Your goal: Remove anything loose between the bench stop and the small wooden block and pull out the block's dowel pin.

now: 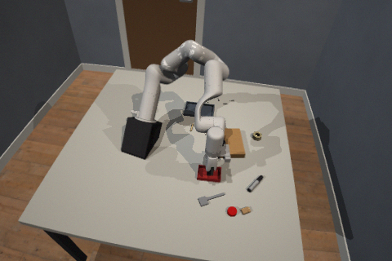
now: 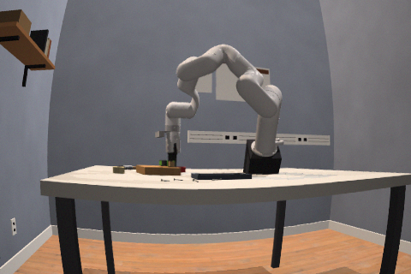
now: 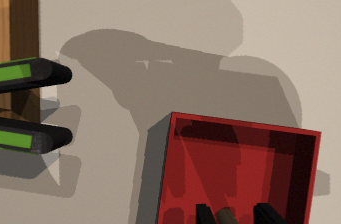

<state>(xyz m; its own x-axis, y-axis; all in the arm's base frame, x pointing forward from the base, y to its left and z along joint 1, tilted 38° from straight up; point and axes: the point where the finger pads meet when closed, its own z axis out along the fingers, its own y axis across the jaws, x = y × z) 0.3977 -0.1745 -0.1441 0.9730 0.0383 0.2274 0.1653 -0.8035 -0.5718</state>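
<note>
Now: the dowel pin 2 cm below my hand. From my hand the other things lie so: grey scraper: 1 cm ahead, 14 cm to the right, 4 cm below; then red tray: 4 cm below; then small wooden block: 4 cm ahead, 23 cm to the left.
</note>
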